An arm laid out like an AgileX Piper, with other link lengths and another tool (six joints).
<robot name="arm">
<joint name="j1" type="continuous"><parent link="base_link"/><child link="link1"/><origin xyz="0 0 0.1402" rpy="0 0 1.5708"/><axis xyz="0 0 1"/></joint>
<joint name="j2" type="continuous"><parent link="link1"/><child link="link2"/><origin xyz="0 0 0" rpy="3.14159 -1.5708 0"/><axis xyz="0 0 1"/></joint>
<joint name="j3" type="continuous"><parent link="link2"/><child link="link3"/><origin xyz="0.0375 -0.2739 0" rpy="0 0 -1.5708"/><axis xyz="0 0 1"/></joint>
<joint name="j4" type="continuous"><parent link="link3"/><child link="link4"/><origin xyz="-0.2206 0.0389 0" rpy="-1.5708 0 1.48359"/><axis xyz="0 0 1"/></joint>
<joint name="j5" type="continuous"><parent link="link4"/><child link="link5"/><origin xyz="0 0 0" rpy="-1.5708 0 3.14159"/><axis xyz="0 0 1"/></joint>
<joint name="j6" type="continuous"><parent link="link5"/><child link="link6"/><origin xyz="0 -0.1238 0" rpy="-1.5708 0 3.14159"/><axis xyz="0 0 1"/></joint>
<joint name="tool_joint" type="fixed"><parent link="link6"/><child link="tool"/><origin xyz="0.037 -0.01 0.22" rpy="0.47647 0 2.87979"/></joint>
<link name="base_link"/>
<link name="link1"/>
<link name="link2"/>
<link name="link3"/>
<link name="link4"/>
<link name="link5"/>
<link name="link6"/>
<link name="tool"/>
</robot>
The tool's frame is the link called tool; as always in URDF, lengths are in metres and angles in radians. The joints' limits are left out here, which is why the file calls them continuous.
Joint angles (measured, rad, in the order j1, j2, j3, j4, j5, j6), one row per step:
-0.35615, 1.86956, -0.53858, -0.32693, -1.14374, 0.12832
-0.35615, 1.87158, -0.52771, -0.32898, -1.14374, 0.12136
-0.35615, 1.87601, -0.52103, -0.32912, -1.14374, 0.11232
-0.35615, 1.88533, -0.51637, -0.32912, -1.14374, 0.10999
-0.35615, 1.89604, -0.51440, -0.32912, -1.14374, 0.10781
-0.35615, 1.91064, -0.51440, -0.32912, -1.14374, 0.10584
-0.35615, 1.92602, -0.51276, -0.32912, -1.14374, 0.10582
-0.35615, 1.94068, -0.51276, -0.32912, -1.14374, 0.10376
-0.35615, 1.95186, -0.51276, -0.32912, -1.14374, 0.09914
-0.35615, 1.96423, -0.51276, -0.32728, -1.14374, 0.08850
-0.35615, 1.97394, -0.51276, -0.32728, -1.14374, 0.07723
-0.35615, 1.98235, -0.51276, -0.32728, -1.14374, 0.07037
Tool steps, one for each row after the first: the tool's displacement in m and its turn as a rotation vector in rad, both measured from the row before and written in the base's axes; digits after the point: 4 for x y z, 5 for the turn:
-0.0020, 0.0017, -0.0057, -0.00301, 0.01270, 0.00279
-0.0012, 0.0008, -0.0052, -0.00511, 0.01092, 0.00134
-0.0007, 0.0004, -0.0069, 0.00257, 0.01323, 0.00034
-0.0002, 0.0002, -0.0065, 0.00227, 0.01200, 0.00034
0.0002, 0.0000, -0.0078, 0.00315, 0.01379, 0.00034
-0.0003, 0.0001, -0.0088, 0.00591, 0.01595, 0.00000
0.0000, 0.0001, -0.0078, 0.00310, 0.01384, 0.00041
-0.0001, 0.0002, -0.0060, -0.00061, 0.01071, 0.00098
-0.0002, -0.0001, -0.0066, -0.00568, 0.01198, 0.00057
-0.0002, 0.0005, -0.0052, -0.00756, 0.00965, 0.00263
-0.0002, 0.0003, -0.0045, -0.00372, 0.00821, 0.00166

